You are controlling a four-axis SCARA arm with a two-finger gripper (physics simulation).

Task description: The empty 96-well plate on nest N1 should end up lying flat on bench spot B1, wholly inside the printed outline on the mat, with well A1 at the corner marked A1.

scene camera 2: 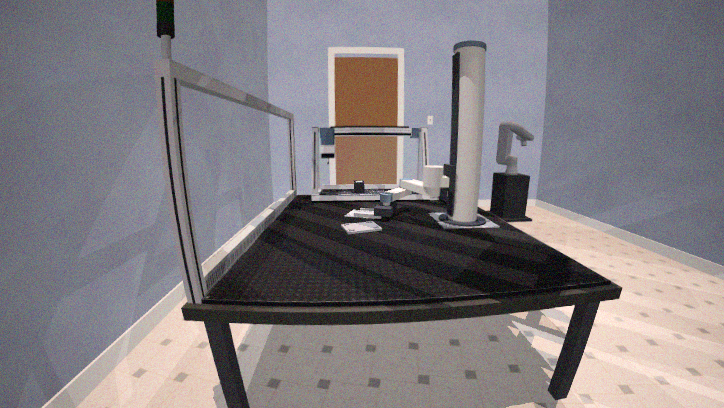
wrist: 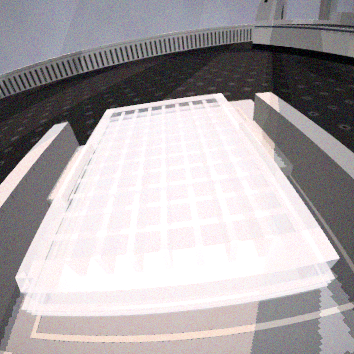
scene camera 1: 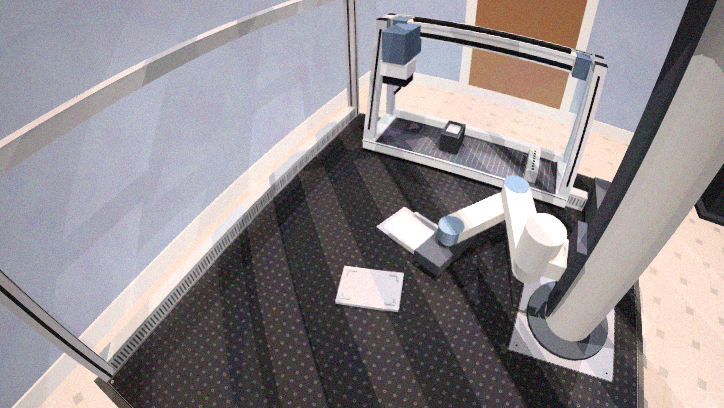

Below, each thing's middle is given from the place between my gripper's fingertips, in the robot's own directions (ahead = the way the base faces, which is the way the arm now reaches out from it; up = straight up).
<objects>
The mat with printed outline (wrist: 244, 328) is 3 cm behind my hand and 1 cm below it. Round my hand: pale flat pad (wrist: 283, 307): 3 cm behind, 1 cm below; white well plate (scene camera 1: 408, 228): 2 cm behind, 1 cm to the left, 1 cm below.
</objects>
